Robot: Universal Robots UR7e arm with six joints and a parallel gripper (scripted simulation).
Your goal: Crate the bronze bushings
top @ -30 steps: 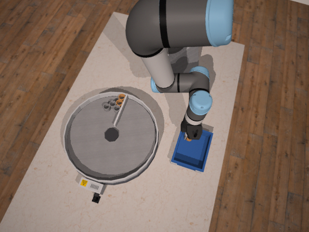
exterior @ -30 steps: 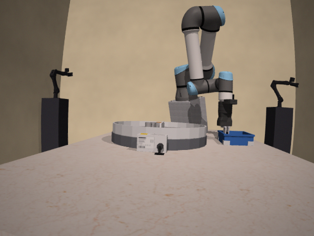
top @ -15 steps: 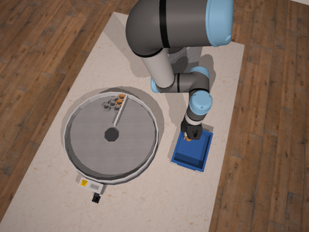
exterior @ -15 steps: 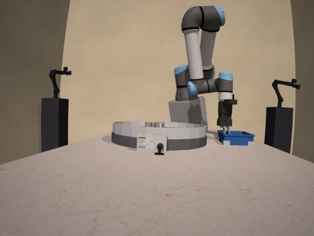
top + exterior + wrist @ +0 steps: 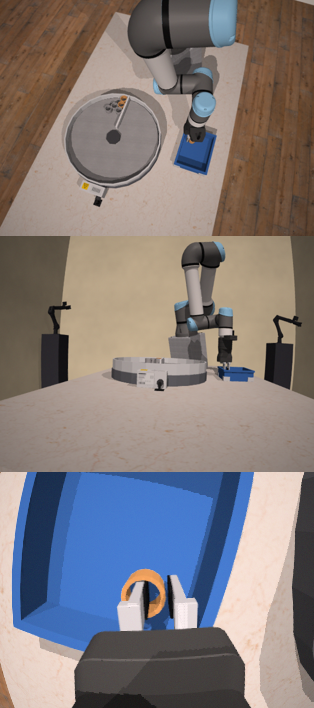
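Now: hand 50 mm short of the blue crate and 30 mm to the right of it. The rest, counted from my hand: grey turning table: 90 mm ahead, 340 mm to the right, 20 mm above.
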